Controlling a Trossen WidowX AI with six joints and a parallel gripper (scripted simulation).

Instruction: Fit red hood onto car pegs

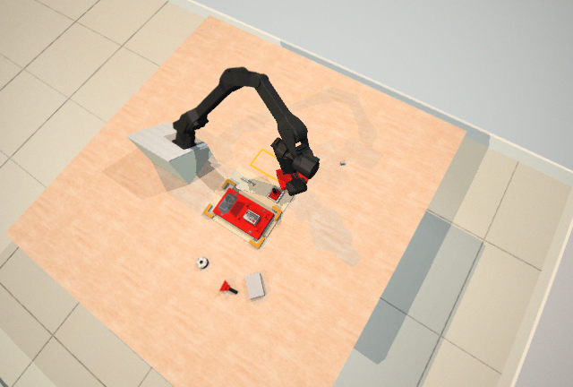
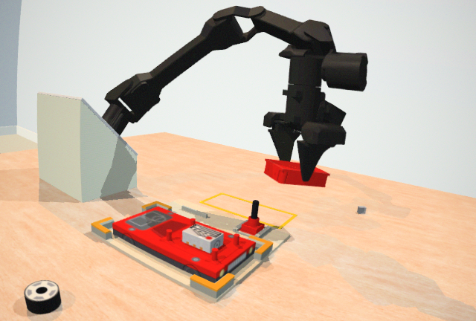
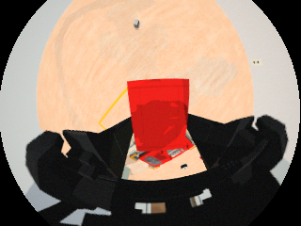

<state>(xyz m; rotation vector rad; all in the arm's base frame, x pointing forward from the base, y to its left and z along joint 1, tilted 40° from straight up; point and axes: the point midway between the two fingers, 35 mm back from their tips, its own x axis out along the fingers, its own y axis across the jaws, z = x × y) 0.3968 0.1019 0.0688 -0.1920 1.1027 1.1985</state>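
My gripper tip is now 50 mm past the white engine block, 180 mm to the left of it and 80 mm above it. From my gripper tip the other things lie so: red hood (10 mm above); then wheel (90 mm behind, 410 mm to the right, 100 mm below).
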